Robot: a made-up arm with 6 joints. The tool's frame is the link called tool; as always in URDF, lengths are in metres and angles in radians.
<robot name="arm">
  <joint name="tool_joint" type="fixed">
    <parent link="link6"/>
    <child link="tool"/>
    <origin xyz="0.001 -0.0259 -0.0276" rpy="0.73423 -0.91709 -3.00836"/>
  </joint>
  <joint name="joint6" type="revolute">
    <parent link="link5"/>
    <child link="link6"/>
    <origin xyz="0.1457 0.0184 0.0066"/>
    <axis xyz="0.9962 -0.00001 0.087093"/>
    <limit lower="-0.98" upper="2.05"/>
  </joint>
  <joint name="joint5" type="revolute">
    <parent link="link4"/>
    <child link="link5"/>
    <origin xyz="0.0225 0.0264 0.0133"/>
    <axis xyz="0.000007 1 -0.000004"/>
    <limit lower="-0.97" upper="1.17"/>
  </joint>
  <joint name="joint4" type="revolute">
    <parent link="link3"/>
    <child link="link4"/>
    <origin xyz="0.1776 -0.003 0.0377"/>
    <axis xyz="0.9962 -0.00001 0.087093"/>
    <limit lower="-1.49" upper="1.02"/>
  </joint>
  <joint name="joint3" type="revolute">
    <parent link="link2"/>
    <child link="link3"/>
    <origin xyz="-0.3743 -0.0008 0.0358"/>
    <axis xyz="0.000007 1 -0.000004"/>
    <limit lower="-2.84" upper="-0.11"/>
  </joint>
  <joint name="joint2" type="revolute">
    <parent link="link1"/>
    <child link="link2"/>
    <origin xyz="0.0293 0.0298 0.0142"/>
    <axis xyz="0.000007 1 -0.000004"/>
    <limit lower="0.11" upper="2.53"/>
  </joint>
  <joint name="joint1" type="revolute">
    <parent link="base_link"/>
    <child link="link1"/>
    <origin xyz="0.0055 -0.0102 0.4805"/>
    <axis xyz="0 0 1"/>
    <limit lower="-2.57" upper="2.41"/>
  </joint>
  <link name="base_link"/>
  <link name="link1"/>
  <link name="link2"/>
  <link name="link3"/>
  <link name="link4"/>
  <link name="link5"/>
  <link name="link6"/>
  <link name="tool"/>
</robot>
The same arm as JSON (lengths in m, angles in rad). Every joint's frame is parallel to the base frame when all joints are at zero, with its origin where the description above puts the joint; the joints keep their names.
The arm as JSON. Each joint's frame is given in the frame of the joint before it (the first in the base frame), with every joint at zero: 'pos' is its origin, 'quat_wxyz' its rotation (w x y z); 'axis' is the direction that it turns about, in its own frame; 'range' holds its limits. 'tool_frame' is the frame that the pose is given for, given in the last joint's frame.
{
  "length_unit": "m",
  "angle_unit": "rad",
  "joints": [
    {
      "joint": "joint1",
      "pos": [
        0.0055,
        -0.0102,
        0.4805
      ],
      "quat_wxyz": [
        1.0,
        0.0,
        0.0,
        0.0
      ],
      "axis": [
        0.0,
        0.0,
        1.0
      ],
      "range": [
        -2.57,
        2.41
      ]
    },
    {
      "joint": "joint2",
      "pos": [
        0.0293,
        0.0298,
        0.0142
      ],
      "quat_wxyz": [
        1.0,
        0.0,
        0.0,
        0.0
      ],
      "axis": [
        0.0,
        1.0,
        0.0
      ],
      "range": [
        0.11,
        2.53
      ]
    },
    {
      "joint": "joint3",
      "pos": [
        -0.3743,
        -0.0008,
        0.0358
      ],
      "quat_wxyz": [
        1.0,
        0.0,
        0.0,
        0.0
      ],
      "axis": [
        0.0,
        1.0,
        0.0
      ],
      "range": [
        -2.84,
        -0.11
      ]
    },
    {
      "joint": "joint4",
      "pos": [
        0.1776,
        -0.003,
        0.0377
      ],
      "quat_wxyz": [
        1.0,
        0.0,
        0.0,
        0.0
      ],
      "axis": [
        0.9962,
        0.0,
        0.0871
      ],
      "range": [
        -1.49,
        1.02
      ]
    },
    {
      "joint": "joint5",
      "pos": [
        0.0225,
        0.0264,
        0.0133
      ],
      "quat_wxyz": [
        1.0,
        0.0,
        0.0,
        0.0
      ],
      "axis": [
        0.0,
        1.0,
        0.0
      ],
      "range": [
        -0.97,
        1.17
      ]
    },
    {
      "joint": "joint6",
      "pos": [
        0.1457,
        0.0184,
        0.0066
      ],
      "quat_wxyz": [
        1.0,
        0.0,
        0.0,
        0.0
      ],
      "axis": [
        0.9962,
        0.0,
        0.0871
      ],
      "range": [
        -0.98,
        2.05
      ]
    }
  ],
  "tool_frame": {
    "pos": [
      0.001,
      -0.0259,
      -0.0276
    ],
    "quat_wxyz": [
      0.214236,
      -0.390808,
      -0.348635,
      -0.824515
    ]
  }
}

